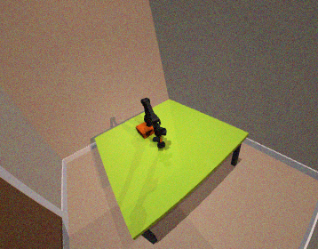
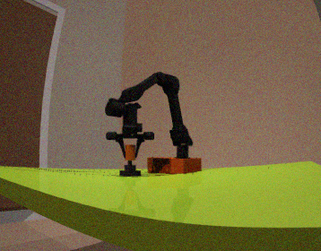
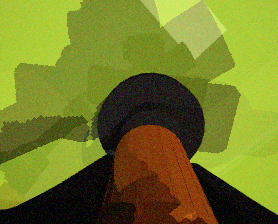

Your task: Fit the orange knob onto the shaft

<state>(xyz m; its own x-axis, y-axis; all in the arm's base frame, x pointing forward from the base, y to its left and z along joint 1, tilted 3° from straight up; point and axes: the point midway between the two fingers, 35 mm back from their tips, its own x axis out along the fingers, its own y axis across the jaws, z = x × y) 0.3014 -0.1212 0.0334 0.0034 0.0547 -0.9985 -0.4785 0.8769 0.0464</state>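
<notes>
Right now my gripper tip is 40 mm above the pedestal. Round my gripper tip: orange knob (20 mm above).
</notes>
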